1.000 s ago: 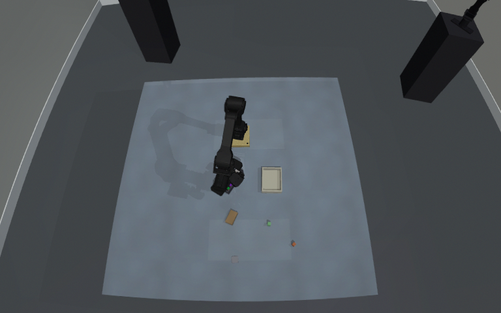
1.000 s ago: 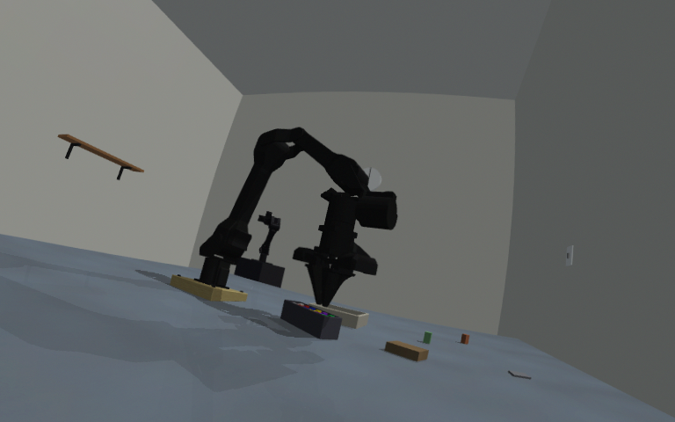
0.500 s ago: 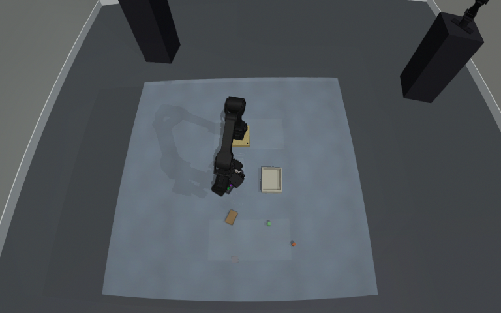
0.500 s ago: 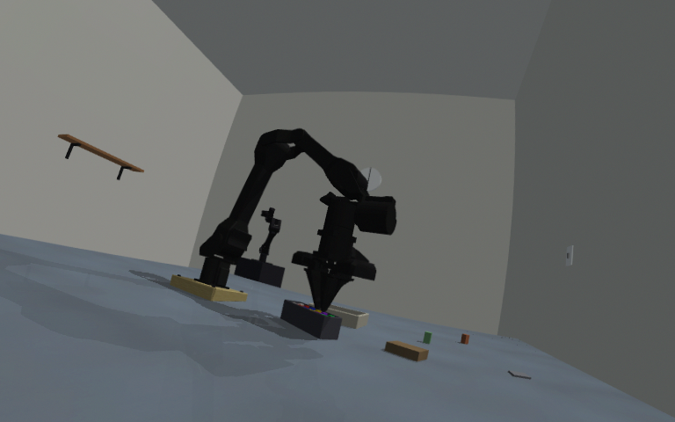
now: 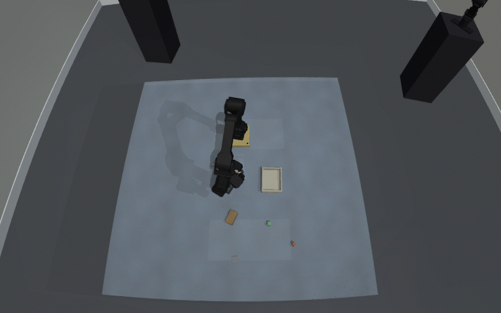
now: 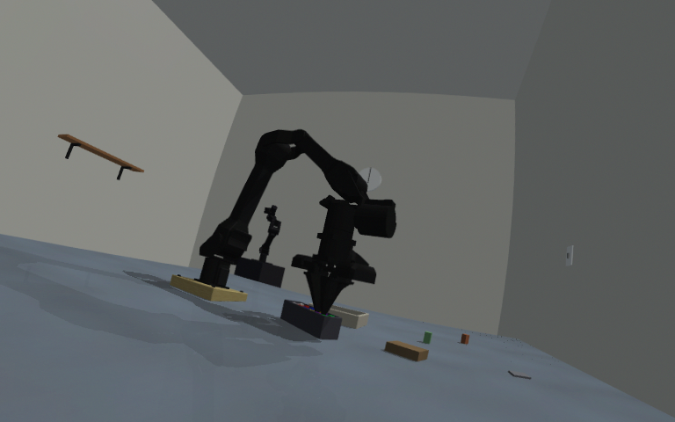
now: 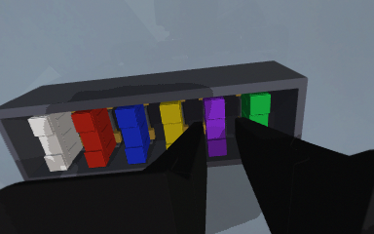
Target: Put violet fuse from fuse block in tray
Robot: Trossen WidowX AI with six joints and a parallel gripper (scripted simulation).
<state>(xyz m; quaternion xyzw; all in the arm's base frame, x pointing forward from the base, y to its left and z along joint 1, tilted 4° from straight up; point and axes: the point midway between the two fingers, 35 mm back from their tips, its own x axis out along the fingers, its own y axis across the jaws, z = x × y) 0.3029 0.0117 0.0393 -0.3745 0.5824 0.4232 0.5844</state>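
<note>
Now: the violet fuse 1 cm below my gripper tip. Also, from my gripper tip: yellow fuse: 2 cm behind, 1 cm to the left, 1 cm below; then blue fuse: 4 cm behind, 2 cm to the left, 1 cm below; then green fuse: 2 cm ahead, 1 cm to the right, 1 cm below.
</note>
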